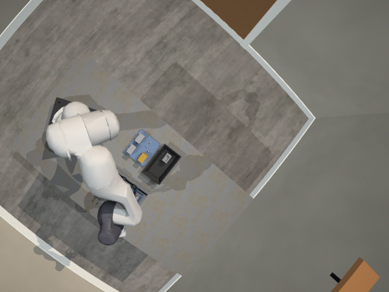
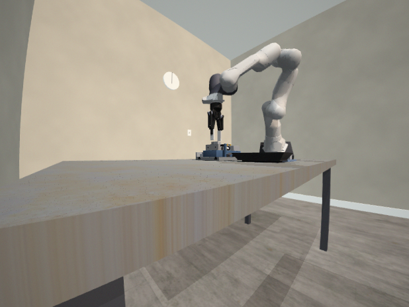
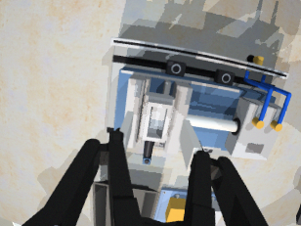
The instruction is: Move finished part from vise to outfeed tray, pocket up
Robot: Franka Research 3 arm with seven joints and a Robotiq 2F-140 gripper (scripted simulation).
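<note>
The blue vise is 7 cm behind my hand, 1 cm to the right of it and 11 cm below it. From my hand the other things lie so: orange block 13 cm behind, 24 cm to the left, 13 cm below; blue fixture plate 18 cm behind, 28 cm to the left, 15 cm below.
</note>
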